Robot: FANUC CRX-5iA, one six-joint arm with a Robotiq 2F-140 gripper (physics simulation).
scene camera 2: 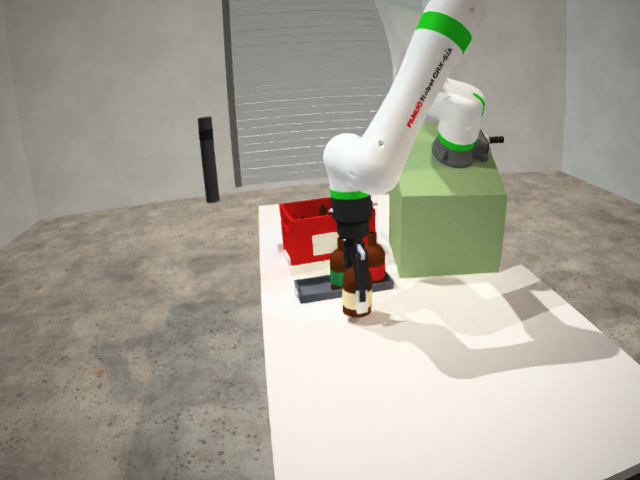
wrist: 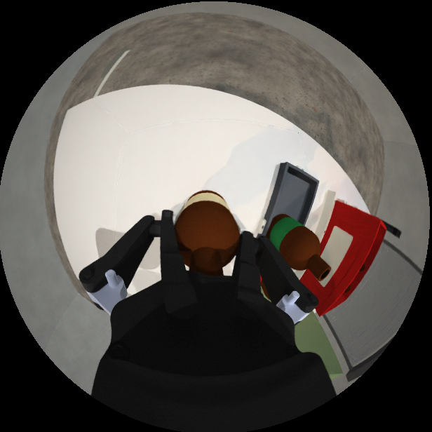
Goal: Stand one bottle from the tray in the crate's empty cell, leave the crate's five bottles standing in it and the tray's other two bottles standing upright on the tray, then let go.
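Frame: origin at the arm's base, x back, y right, z up, level; metres.
Seen in the pictures: gripper, fingertip midpoint: (scene camera 2: 357, 304); arm's base at its link origin: (scene camera 2: 453, 152).
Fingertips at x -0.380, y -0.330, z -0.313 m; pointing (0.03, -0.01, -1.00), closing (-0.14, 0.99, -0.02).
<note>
Pixels of each thing's top centre, then the offset from my fingertips to it. "spot": a spot on its surface instead. Level surfaces: height alone.
- brown bottle with a cream label, top centre: (scene camera 2: 356, 254) dx +0.001, dy +0.001, dz +0.139 m
- dark grey tray at a spot on its surface: (scene camera 2: 316, 294) spot: dx -0.097, dy +0.109, dz -0.021 m
- upright green-label bottle at its top centre: (scene camera 2: 342, 237) dx -0.014, dy +0.169, dz +0.116 m
- upright red-label bottle at its top centre: (scene camera 2: 372, 233) dx +0.074, dy +0.184, dz +0.116 m
- red crate at its top centre: (scene camera 2: 325, 206) dx -0.034, dy +0.413, dz +0.131 m
- bottle neck at a spot on its surface: (scene camera 2: 322, 209) spot: dx -0.043, dy +0.443, dz +0.111 m
- white table at its surface level: dz -0.044 m
My gripper (scene camera 2: 358, 295) (wrist: 205, 215) is shut on a brown bottle with a cream label (scene camera 2: 349, 300) (wrist: 207, 240). The bottle is upright and low over the table, in front of the tray; I cannot tell whether its base touches the table. The dark grey tray (scene camera 2: 316, 294) (wrist: 282, 186) holds an upright green-label bottle (scene camera 2: 337, 279) (wrist: 295, 245) and an upright red-label bottle (scene camera 2: 377, 269), mostly hidden in the wrist view. The red crate (scene camera 2: 298, 240) (wrist: 359, 241) stands behind the tray. A bottle neck (scene camera 2: 322, 209) shows inside it; its cells and other bottles are hidden.
The white table (scene camera 2: 361, 403) (wrist: 150, 150) extends in front of the tray. The green pedestal (scene camera 2: 447, 232) (wrist: 317, 345) carries the arm base, right of the crate and tray in the scene view. A black post (scene camera 2: 208, 160) shows beyond the table's left edge.
</note>
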